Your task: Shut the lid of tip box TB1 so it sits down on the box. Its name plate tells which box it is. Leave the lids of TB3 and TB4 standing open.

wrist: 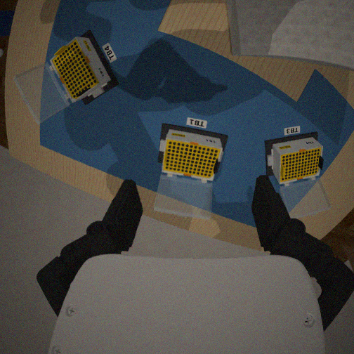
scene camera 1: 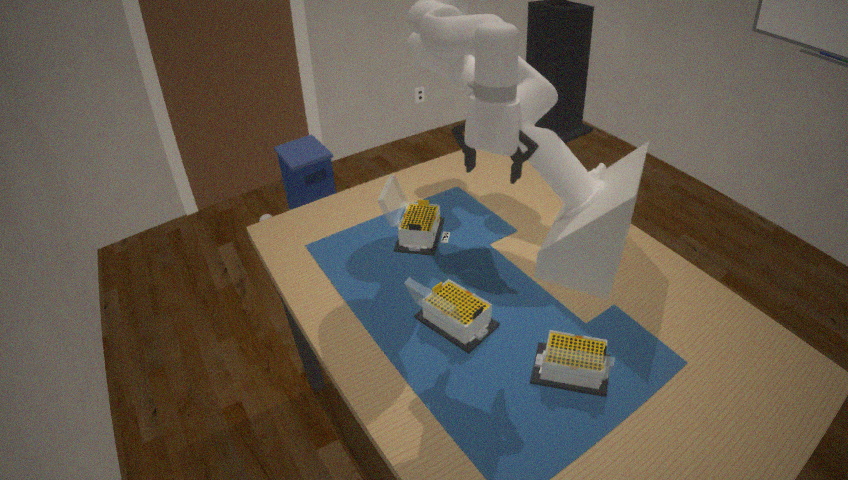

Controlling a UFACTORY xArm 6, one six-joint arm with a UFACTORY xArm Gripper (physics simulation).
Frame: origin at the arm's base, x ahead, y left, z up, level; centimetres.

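Seen in the pictures: gripper, fingertip midpoint: (scene camera 1: 492, 175); arm's base, link origin: (scene camera 1: 585, 199).
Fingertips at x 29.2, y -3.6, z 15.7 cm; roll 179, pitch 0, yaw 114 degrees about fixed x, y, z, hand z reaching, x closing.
Observation:
Offsets run from my fingertips to a thing's top centre. "*": to the spot under its first point. Level surfaces: height alone.
Tip box TB1 {dx +11.3, dy +2.9, dz -23.5 cm} (scene camera 1: 457, 306) (wrist: 191, 159), with yellow racks, is the middle box; its name plate (wrist: 196, 122) reads TB1. Its clear lid {* dx +20.1, dy +1.0, dz -16.7 cm} (scene camera 1: 415, 287) (wrist: 183, 197) stands open, tilted away from the robot base. TB4 {dx -1.3, dy -26.9, dz -23.5 cm} (scene camera 1: 418, 227) (wrist: 75, 70) stands at the back in the scene view, its lid {* dx +2.9, dy -33.0, dz -20.6 cm} (scene camera 1: 391, 198) (wrist: 42, 93) open. TB3 {* dx +10.2, dy +32.6, dz -16.9 cm} (scene camera 1: 574, 359) (wrist: 300, 164) stands at the right, its lid (wrist: 304, 196) open; that lid is hard to make out in the scene view. My gripper (scene camera 1: 493, 173) (wrist: 195, 193) is open and empty, high above the table, touching no box.
The boxes sit on dark bases on a blue mat {dz -30.9 cm} (scene camera 1: 368, 285) (wrist: 125, 107). The wooden table {dz -31.2 cm} (scene camera 1: 726, 333) surrounds it. The robot's pale base (scene camera 1: 586, 237) stands beside the mat. A blue bin (scene camera 1: 306, 172) stands beyond the table's left back edge, and a dark cabinet (scene camera 1: 559, 65) behind the arm.

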